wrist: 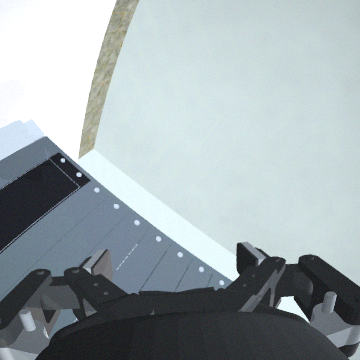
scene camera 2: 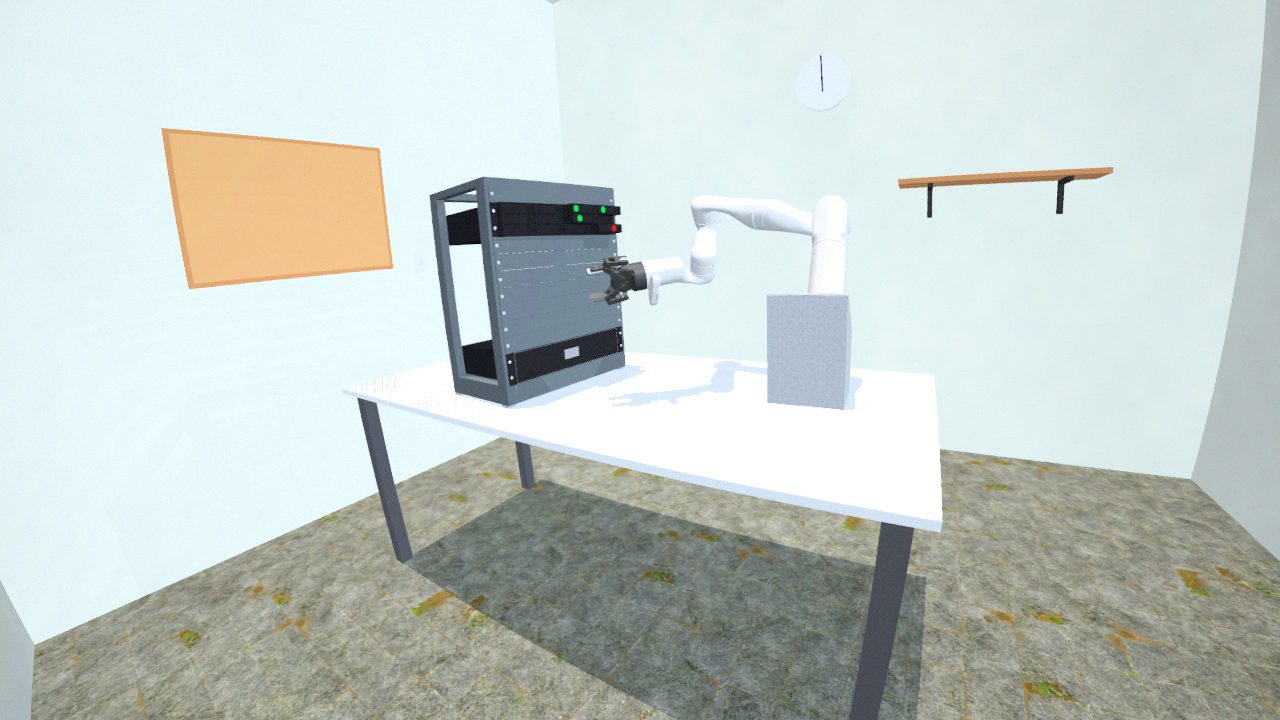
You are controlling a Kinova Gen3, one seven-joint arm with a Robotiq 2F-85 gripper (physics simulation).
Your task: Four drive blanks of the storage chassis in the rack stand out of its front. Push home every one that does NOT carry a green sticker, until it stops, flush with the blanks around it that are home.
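Seen in the pictures: gripper, fingertip midpoint: (wrist: pixel 173 260) (scene camera 2: pixel 588 285); arm's base, origin of the base link: (scene camera 2: pixel 824 307).
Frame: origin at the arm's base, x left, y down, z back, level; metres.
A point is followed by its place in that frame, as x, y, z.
The black storage chassis (scene camera 2: pixel 528 219) @(0.244, -0.266, -0.721) sits near the top of the grey rack (scene camera 2: pixel 547 190) @(0.153, -0.351, -0.727) (wrist: pixel 127 215) @(0.343, -0.004, -0.747). Toward its right end, three blanks with green stickers stand out: an upper one (scene camera 2: pixel 575 207) @(0.101, -0.298, -0.670), one just below it (scene camera 2: pixel 580 218) @(0.084, -0.267, -0.668), and one farther right (scene camera 2: pixel 603 209) @(-0.019, -0.296, -0.658). A blank with a red sticker (scene camera 2: pixel 614 228) @(-0.064, -0.238, -0.653) stands out low at the right end. My gripper (scene camera 2: pixel 592 283) @(0.220, -0.079, -0.550) (wrist: pixel 173 260) @(0.220, -0.079, -0.550) is open and empty, below the chassis and in front of the grey panels near the rack's right side. The chassis does not show in the wrist view.
A black unit (scene camera 2: pixel 541 360) @(0.234, 0.130, -0.735) (wrist: pixel 35 200) @(0.248, 0.118, -0.737) with a pale label sits low in the rack. The rack stands on the white table (scene camera 2: pixel 698 447) @(0.383, 0.240, -0.176). The arm's grey pedestal (scene camera 2: pixel 805 353) @(0.060, 0.105, -0.034) stands at the right. A cork board and a shelf (scene camera 2: pixel 1006 177) hang on the walls.
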